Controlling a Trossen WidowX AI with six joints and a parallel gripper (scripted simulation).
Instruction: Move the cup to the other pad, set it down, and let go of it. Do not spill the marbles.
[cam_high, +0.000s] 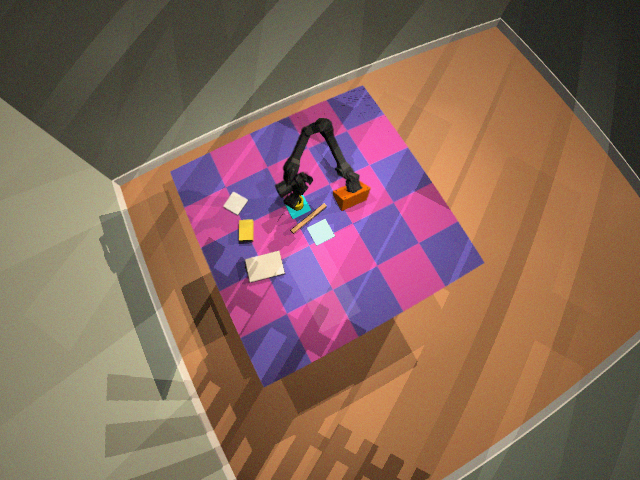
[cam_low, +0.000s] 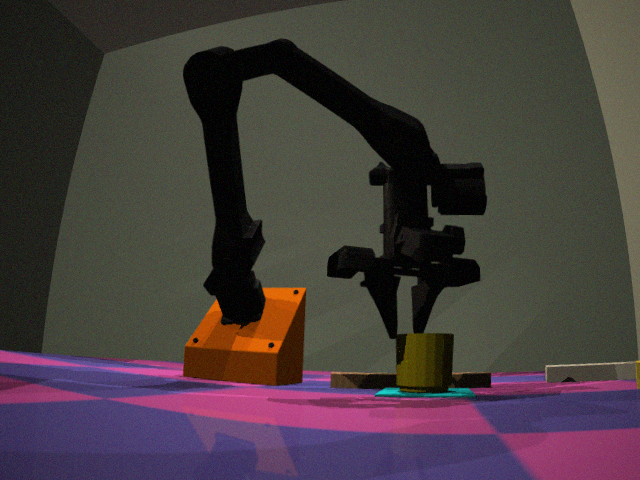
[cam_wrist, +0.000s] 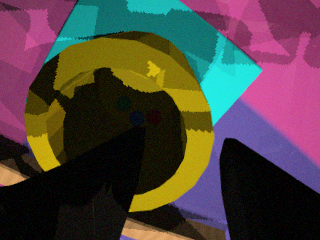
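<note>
Now: gripper tip 20 mm short of the yellow cup, 10 mm to the right of it and 30 mm above it. Round my gripper tip: wooden bar 20 mm ahead, 110 mm to the left, 70 mm below; then teal pad 30 mm ahead, 10 mm to the left, 70 mm below; then pale blue pad 10 mm ahead, 200 mm to the left, 70 mm below.
</note>
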